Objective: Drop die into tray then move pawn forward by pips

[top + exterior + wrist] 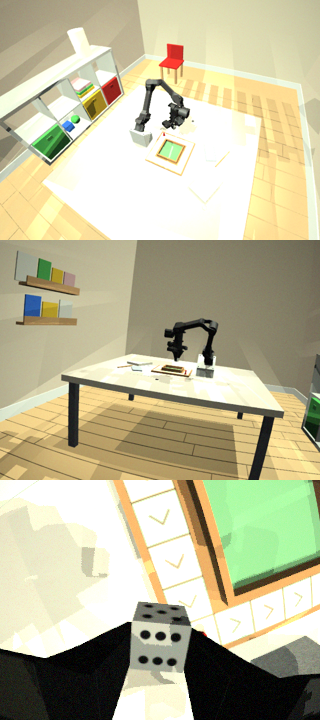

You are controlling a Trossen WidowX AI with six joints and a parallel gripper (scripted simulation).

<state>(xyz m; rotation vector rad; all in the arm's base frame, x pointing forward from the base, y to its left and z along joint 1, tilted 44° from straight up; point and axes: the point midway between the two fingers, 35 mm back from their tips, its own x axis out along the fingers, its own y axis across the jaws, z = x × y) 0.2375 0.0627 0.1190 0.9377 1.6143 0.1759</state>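
The red pawn lies 8 cm behind my gripper tip, 3 cm to the right of it and 9 cm below it. Round my gripper tip: dice tray 3 cm ahead, 14 cm to the right, 11 cm below; white die right at my gripper tip.
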